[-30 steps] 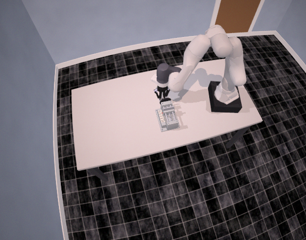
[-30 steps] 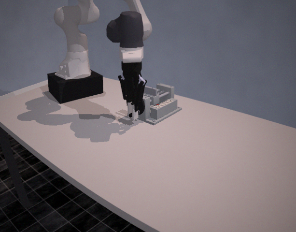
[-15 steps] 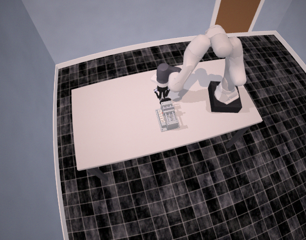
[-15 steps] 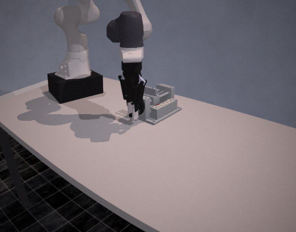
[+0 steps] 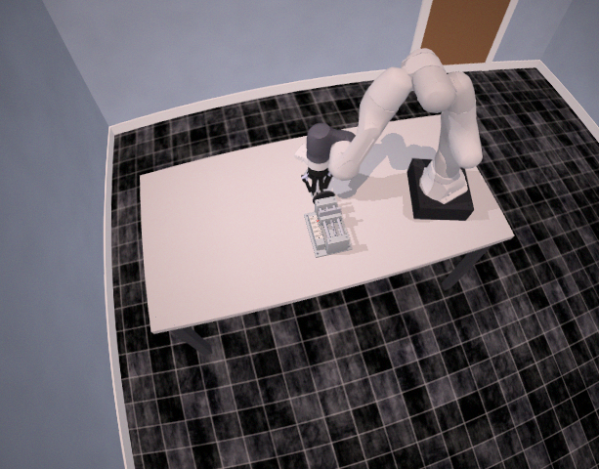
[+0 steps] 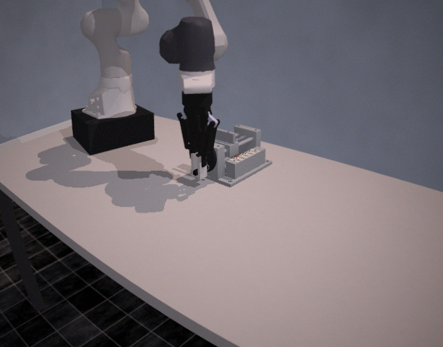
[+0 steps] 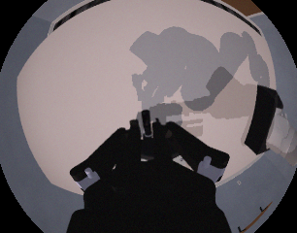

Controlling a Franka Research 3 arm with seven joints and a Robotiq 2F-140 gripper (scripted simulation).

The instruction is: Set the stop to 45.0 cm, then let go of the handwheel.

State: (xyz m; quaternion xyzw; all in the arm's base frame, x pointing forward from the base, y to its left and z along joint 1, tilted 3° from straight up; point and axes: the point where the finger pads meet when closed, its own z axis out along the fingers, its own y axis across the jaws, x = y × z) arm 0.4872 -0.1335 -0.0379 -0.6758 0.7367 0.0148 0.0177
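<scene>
Right now the black handwheel is 2 cm to the left of my hand and 1 cm below it. Also, from my hand: grey stop fixture (12 cm to the left, 3 cm above).
</scene>
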